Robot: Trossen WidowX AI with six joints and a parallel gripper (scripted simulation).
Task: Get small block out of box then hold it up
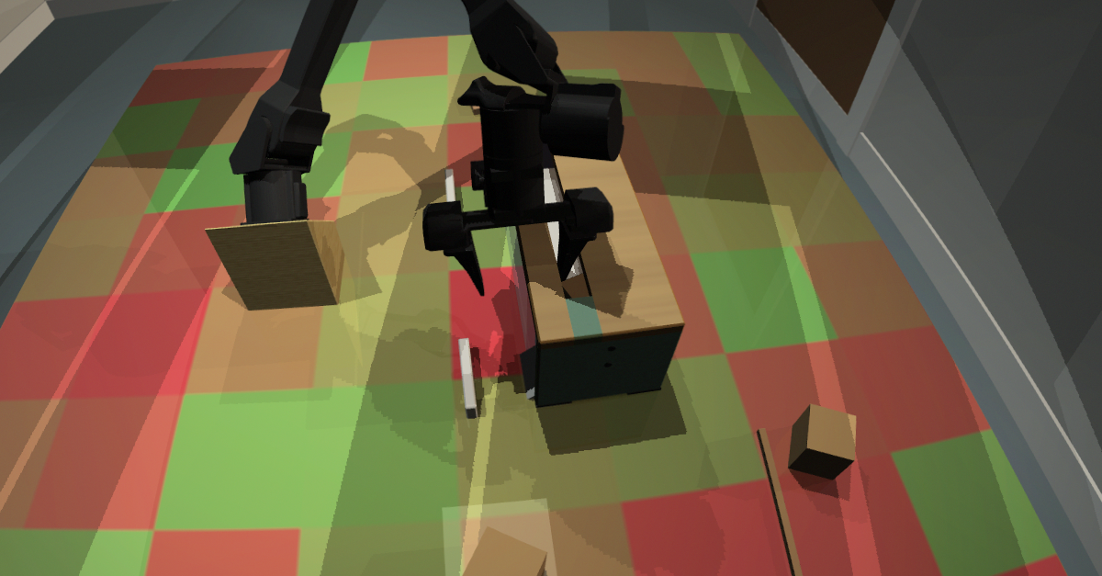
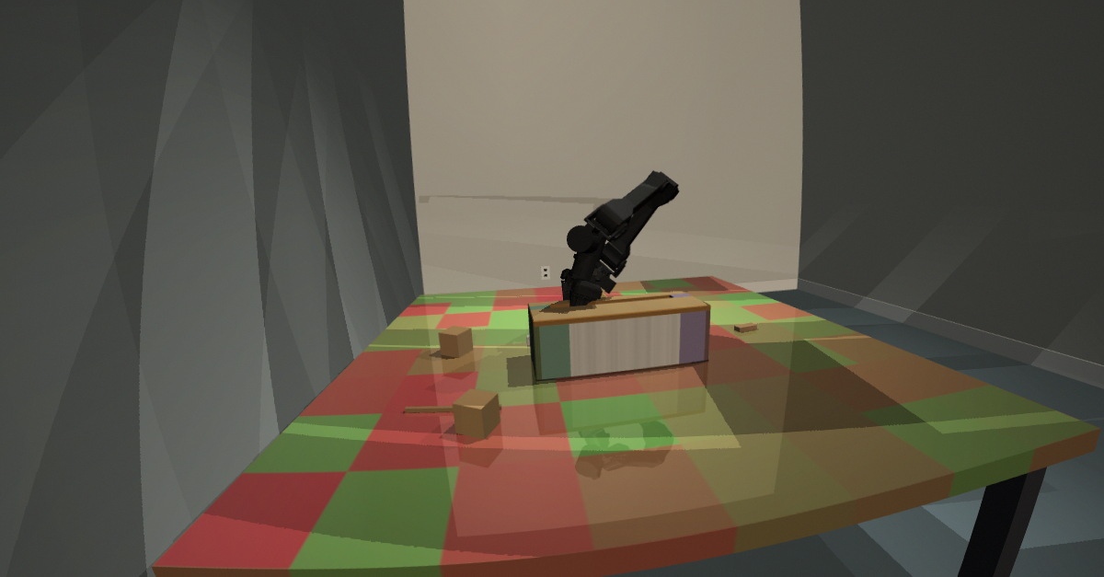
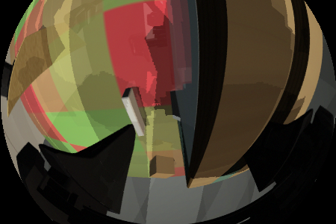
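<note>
Now: the tan block 6 cm ahead of my gripper tip and 1 cm to the right of it. The rest, counted from my gripper tip: thin stick: 25 cm ahead, 24 cm to the right, 8 cm below.
</note>
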